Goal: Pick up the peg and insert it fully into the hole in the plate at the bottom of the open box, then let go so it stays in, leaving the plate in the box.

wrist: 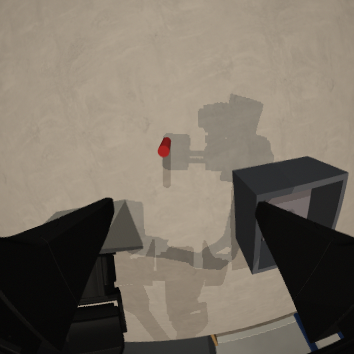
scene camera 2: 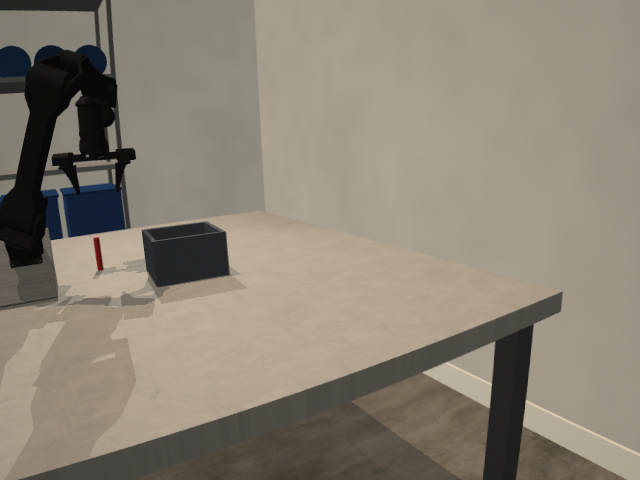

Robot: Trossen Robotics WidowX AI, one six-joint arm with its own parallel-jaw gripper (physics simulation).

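Places are measured from the arm's base along level axes (x ahead, y left, z up), in metres.
Where they show: gripper, fingertip midpoint: (wrist: 186, 207) (scene camera 2: 98, 193); arm's base at its link origin: (scene camera 2: 25, 252).
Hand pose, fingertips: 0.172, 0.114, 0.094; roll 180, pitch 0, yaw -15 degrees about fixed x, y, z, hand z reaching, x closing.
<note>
Things, the pixels of their centre, and the offset from my fingertips, as dx, dy, dz. Level surfaces: height alone.
- thin red peg at the middle of its body: (wrist: 164, 145) (scene camera 2: 98, 253) -0.018, +0.015, -0.148
- dark grey open box at the middle of its body: (wrist: 284, 212) (scene camera 2: 184, 251) +0.162, -0.141, -0.139
- pinkish-grey plate at the middle of its body: (wrist: 280, 208) +0.162, -0.141, -0.154
- table at its surface level: dz -0.188
A thin red peg (scene camera 2: 98, 254) (wrist: 164, 147) stands upright on the table, apart from the box and to its left in the scene view. The dark grey open box (scene camera 2: 191, 259) (wrist: 245, 220) stands on the table. The pinkish-grey plate (wrist: 298, 201) lies inside the box in the wrist view; the right finger covers part of it, and the box wall hides it in the scene view. My gripper (scene camera 2: 98, 192) (wrist: 186, 207) is open and empty. It hangs well above the table, over the area of the peg, with its fingers pointing down.
The grey block (scene camera 2: 31, 276) under the arm's base stands on the table (scene camera 2: 310, 310) at the left. A shelf rack (scene camera 2: 116, 103) with blue bins (scene camera 2: 94, 211) stands behind the table. A wall (scene camera 2: 439, 129) runs along the far right side.
</note>
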